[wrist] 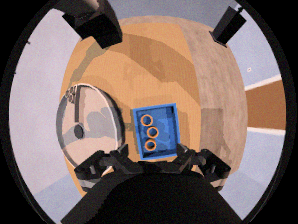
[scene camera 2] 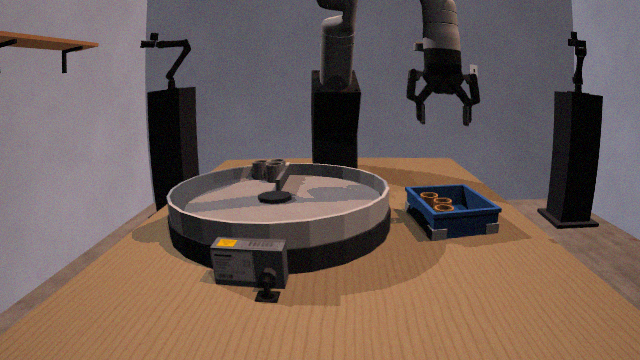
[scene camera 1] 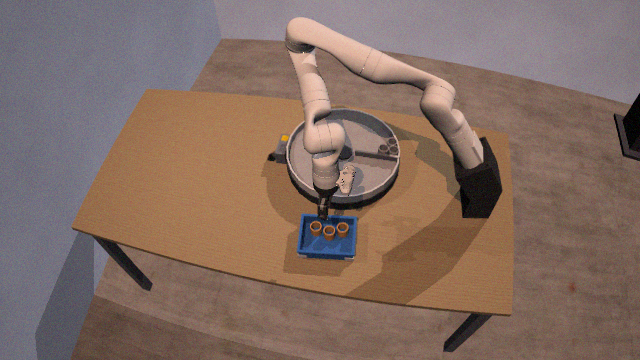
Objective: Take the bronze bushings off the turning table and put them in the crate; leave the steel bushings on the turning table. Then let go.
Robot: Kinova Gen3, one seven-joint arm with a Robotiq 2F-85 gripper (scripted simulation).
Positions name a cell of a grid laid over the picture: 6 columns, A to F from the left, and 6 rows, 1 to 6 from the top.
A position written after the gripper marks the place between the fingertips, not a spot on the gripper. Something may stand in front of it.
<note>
In view: the gripper (scene camera 2: E3) and a blue crate (scene camera 1: D5).
The gripper is seen too in the wrist view (wrist: D5). The blue crate also shows in the wrist view (wrist: D4).
</note>
